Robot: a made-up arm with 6 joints.
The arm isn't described. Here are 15 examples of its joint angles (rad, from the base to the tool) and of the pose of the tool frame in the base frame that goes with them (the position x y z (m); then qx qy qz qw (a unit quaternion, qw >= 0)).
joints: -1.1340 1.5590 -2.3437 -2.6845 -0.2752 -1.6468
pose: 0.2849 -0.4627 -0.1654 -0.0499 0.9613 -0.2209 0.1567
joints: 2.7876 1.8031 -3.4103 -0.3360 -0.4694 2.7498
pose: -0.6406 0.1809 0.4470 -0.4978 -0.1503 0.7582 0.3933
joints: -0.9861 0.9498 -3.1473 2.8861 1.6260 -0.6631
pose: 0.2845 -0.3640 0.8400 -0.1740 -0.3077 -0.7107 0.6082
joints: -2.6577 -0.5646 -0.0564 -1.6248 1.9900 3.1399
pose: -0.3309 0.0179 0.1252 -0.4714 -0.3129 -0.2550 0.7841
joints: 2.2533 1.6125 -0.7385 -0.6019 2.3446 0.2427
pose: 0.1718 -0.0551 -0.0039 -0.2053 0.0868 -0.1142 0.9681
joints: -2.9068 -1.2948 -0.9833 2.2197 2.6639 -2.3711
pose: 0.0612 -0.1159 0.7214 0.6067 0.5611 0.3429 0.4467
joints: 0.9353 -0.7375 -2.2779 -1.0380 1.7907 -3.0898
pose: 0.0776 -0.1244 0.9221 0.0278 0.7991 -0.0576 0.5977
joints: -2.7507 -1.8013 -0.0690 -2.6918 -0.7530 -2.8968
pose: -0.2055 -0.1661 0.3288 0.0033 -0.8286 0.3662 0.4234
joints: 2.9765 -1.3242 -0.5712 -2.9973 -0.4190 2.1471
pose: -0.3199 0.0307 0.4499 0.2707 -0.6869 -0.3125 0.5977
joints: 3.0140 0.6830 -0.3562 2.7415 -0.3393 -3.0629
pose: 0.0627 0.0500 -0.0893 -0.1023 0.9417 -0.0066 0.3203
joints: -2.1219 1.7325 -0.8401 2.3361 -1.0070 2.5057
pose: -0.0292 0.1926 -0.0386 -0.6590 0.0740 0.1647 0.7302
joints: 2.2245 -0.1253 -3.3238 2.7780 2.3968 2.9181
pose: 0.1657 -0.3174 0.7523 0.4734 0.8498 -0.1916 0.1305
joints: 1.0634 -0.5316 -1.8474 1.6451 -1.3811 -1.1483
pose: 0.1893 0.0205 0.7496 -0.4824 0.4736 -0.6624 0.3229
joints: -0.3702 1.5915 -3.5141 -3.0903 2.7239 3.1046
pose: 0.3903 -0.1600 0.5743 -0.6777 0.0900 0.7127 0.1574
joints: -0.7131 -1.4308 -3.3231 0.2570 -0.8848 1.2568
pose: -0.4811 0.3572 0.0413 0.4821 -0.8090 -0.2704 0.1997
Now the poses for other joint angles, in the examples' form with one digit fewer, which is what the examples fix.
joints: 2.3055 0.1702 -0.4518 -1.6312 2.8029 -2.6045
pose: -0.065 0.291 0.157 -0.175 0.117 -0.754 0.623
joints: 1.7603 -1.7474 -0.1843 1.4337 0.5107 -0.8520
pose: -0.036 0.327 0.567 -0.367 -0.493 -0.171 0.770
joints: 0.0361 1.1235 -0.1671 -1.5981 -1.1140 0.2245
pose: -0.082 0.169 0.015 -0.727 -0.299 0.026 0.618
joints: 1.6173 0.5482 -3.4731 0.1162 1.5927 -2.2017
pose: -0.030 0.284 0.911 -0.296 0.728 0.604 0.135
